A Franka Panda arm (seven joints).
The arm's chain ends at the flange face. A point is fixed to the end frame.
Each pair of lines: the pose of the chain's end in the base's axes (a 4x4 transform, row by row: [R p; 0 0 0 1], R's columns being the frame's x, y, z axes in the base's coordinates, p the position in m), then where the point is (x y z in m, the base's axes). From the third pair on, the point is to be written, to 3 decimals.
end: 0.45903, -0.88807, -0.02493, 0.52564; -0.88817, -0.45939, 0.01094, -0.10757; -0.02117, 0.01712, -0.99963, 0.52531; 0, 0, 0, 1
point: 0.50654 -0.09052 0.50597
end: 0.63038, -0.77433, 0.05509, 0.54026; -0.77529, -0.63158, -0.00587, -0.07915; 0.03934, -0.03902, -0.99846, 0.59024; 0, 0, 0, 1
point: 0.51973 -0.06661 0.56900
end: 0.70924, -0.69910, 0.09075, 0.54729; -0.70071, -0.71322, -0.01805, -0.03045; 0.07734, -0.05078, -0.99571, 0.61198; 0, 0, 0, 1
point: 0.526 -0.021 0.590
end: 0.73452, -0.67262, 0.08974, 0.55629; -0.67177, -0.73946, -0.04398, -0.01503; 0.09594, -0.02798, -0.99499, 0.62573; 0, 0, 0, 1
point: 0.535 -0.007 0.603
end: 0.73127, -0.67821, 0.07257, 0.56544; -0.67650, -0.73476, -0.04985, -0.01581; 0.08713, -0.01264, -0.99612, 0.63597; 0, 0, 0, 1
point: 0.544 -0.007 0.614
